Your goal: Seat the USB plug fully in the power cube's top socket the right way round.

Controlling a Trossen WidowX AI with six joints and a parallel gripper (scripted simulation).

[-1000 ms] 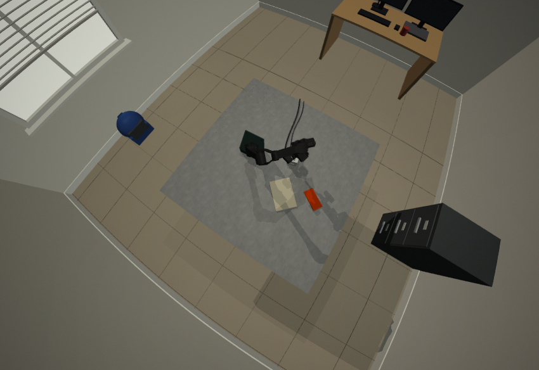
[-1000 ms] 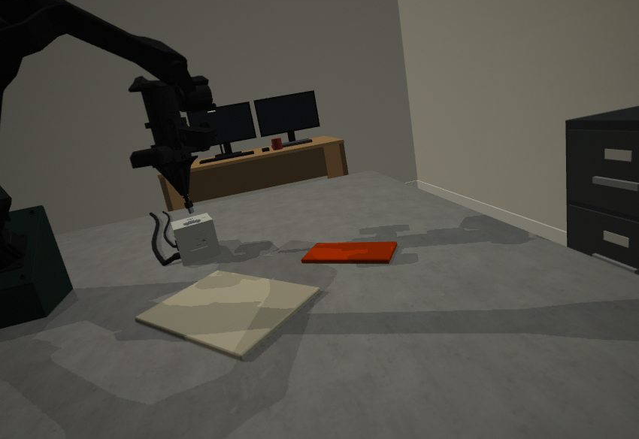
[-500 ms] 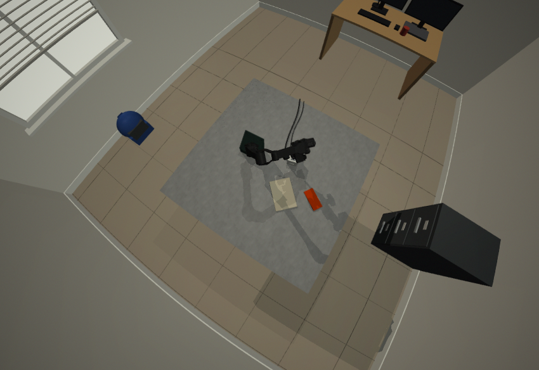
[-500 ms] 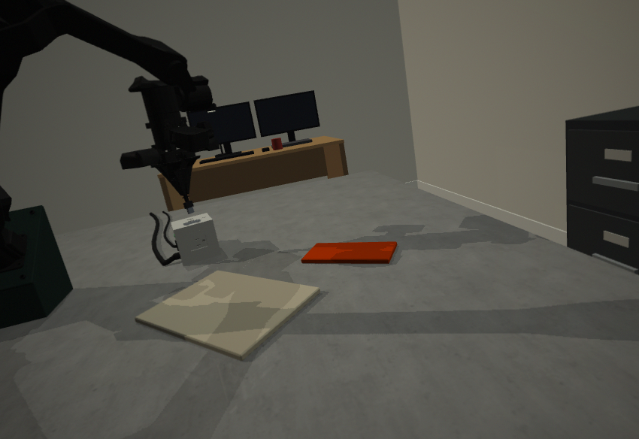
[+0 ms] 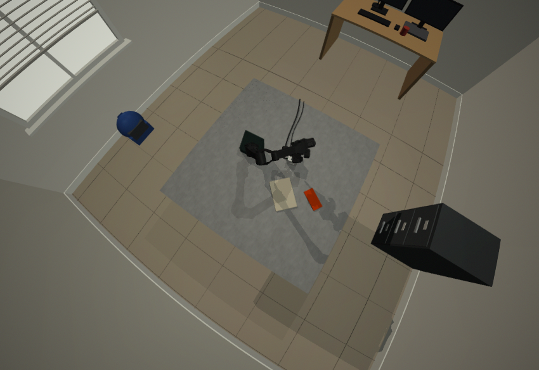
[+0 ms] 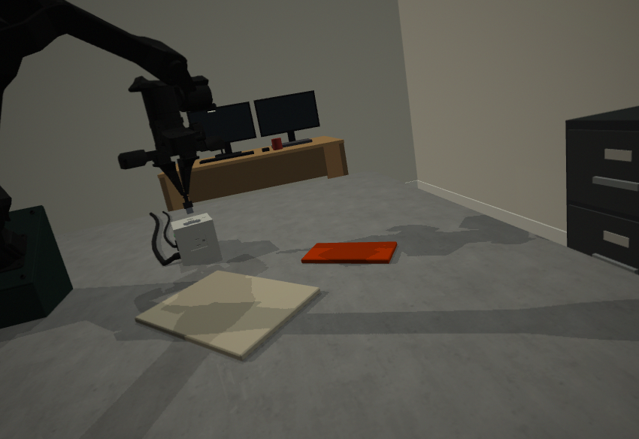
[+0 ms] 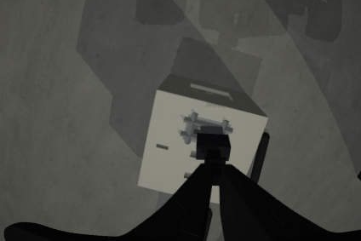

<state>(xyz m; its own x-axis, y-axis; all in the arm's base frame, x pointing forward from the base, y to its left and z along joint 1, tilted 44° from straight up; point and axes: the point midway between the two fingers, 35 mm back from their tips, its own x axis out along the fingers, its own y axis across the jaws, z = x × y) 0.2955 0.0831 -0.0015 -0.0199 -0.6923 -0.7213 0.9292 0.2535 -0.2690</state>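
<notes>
Now: gripper tip 2 cm above the USB plug. From my gripper tip the other things lie so: red flat slab: 26 cm ahead, 18 cm to the right, 13 cm below; then socket: 1 cm to the left, 7 cm below; then beige flat board: 5 cm ahead, 25 cm to the right, 13 cm below.
</notes>
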